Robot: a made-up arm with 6 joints. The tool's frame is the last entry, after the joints.
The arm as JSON. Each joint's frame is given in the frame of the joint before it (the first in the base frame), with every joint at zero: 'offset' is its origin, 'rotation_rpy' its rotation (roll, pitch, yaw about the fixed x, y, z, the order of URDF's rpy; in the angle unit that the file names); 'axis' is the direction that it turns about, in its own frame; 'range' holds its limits. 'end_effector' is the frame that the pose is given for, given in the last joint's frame.
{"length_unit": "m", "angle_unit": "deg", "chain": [
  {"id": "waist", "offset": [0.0, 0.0, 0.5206], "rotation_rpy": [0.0, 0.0, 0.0], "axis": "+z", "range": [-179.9, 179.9]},
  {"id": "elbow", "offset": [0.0, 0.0, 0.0], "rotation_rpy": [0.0, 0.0, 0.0], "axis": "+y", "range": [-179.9, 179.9]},
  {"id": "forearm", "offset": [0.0, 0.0, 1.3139], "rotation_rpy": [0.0, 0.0, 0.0], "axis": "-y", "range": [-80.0, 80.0]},
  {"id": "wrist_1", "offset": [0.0, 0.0, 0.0], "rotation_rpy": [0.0, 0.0, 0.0], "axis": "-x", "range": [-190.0, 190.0]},
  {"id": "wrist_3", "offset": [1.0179, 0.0, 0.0], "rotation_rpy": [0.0, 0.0, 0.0], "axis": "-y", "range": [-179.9, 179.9]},
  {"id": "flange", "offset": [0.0, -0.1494, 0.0], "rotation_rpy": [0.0, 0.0, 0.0], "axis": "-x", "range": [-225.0, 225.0]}
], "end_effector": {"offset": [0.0, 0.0, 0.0], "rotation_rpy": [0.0, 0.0, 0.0]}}
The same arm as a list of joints. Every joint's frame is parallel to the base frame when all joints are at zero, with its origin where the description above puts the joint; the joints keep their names.
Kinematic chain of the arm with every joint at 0, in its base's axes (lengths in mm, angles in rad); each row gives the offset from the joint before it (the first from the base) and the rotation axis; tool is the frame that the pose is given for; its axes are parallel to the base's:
waist: xyz 0.0 0.0 520.6 axis +z
elbow: xyz 0.0 0.0 0.0 axis +y
forearm: xyz 0.0 0.0 1313.9 axis -y
wrist_1: xyz 0.0 0.0 0.0 axis -x
wrist_3: xyz 1017.9 0.0 0.0 axis -y
flange: xyz 0.0 -149.4 0.0 axis -x
tool: xyz 0.0 0.0 0.0
Joint limits (rad, base to tool): -3.1398..3.1398 -3.1398..3.1398 -1.3963..1.3963 -3.3161..3.3161 -3.1398..3.1398 -3.9270..3.9270

